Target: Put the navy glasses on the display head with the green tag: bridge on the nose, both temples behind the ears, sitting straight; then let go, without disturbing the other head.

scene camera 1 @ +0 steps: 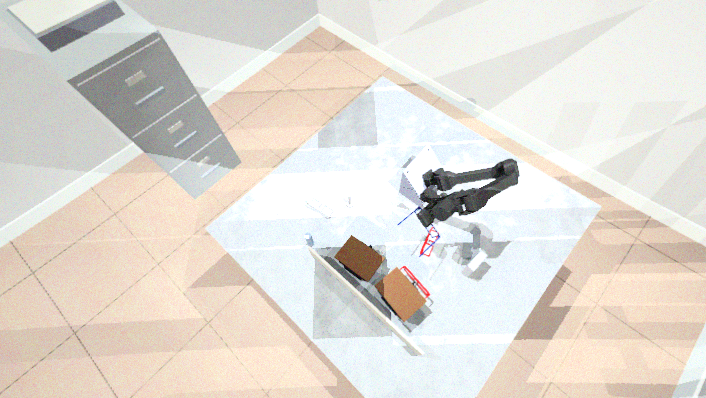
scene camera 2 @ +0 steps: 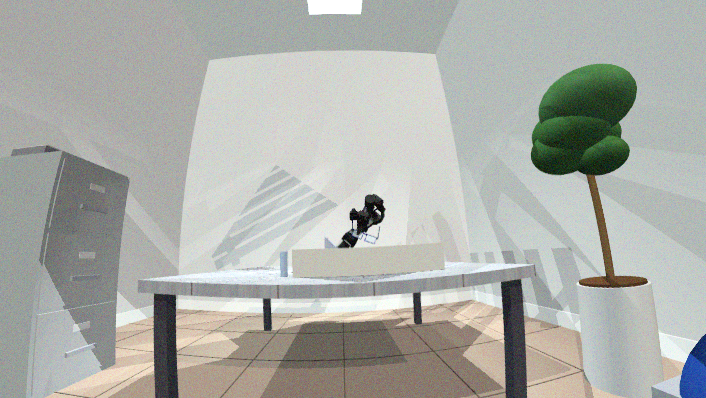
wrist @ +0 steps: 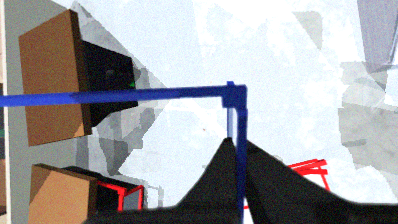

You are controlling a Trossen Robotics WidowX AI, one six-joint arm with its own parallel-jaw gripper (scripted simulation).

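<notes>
There's a long pale board (scene camera 2: 375, 260) here, and I can see a brown display head (scene camera 1: 400, 295) as well. My own gripper (wrist: 233, 144) is showing too.
</notes>
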